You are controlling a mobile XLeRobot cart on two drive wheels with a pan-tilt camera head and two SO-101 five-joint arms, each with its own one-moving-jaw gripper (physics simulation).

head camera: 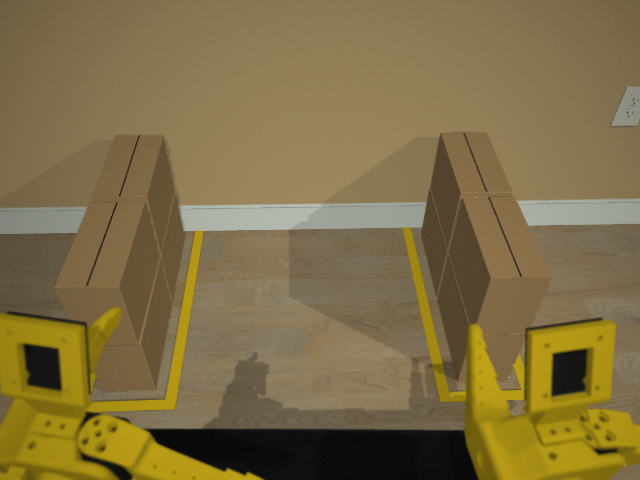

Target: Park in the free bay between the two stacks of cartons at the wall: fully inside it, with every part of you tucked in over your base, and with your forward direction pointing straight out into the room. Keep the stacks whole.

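Frame: origin at the left arm's base, x ahead, y down, z left, level; centimetres.
Seen in the pictures: left hand, its tool point: (478,331); right hand, its tool point: (118,315).
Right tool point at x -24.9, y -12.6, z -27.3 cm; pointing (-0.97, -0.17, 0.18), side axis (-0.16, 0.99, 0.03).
A point is followed by its place in that frame.
Two carton stacks, one at left (133,248) @(y 42.8, x -87.8, z -52.2 cm) and one at right (478,242) @(y 41.7, x -89.3, z 18.6 cm), stand upright near the wall, each two cartons long and two high, with aligned seams. The bay floor (299,330) @(y 77.5, x -94.1, z -18.8 cm) between them shows up to the baseboard. My black base edge (310,452) crosses the bottom, with a strip of floor between it and the ends of the tape. My right gripper (113,315) is at lower left, drawn over the left stack's near end. My left gripper (475,330) is at lower right, drawn over the right stack's near end. Their jaw openings are unclear.
Yellow tape (183,330) @(y 77.4, x -93.8, z -48.1 cm) (428,330) @(y 77.4, x -94.3, z 14.1 cm) outlines the floor around both stacks. The tan wall (305,103) @(y 35.5, x -133.8, z -17.8 cm) and white baseboard (294,215) @(y 71.9, x -132.3, z -21.1 cm) run across the back, nearly level in the picture. An outlet (629,106) @(y 37.3, x -136.6, z 66.1 cm) is on the wall at far right. Arm shadows fall across the near bay floor.
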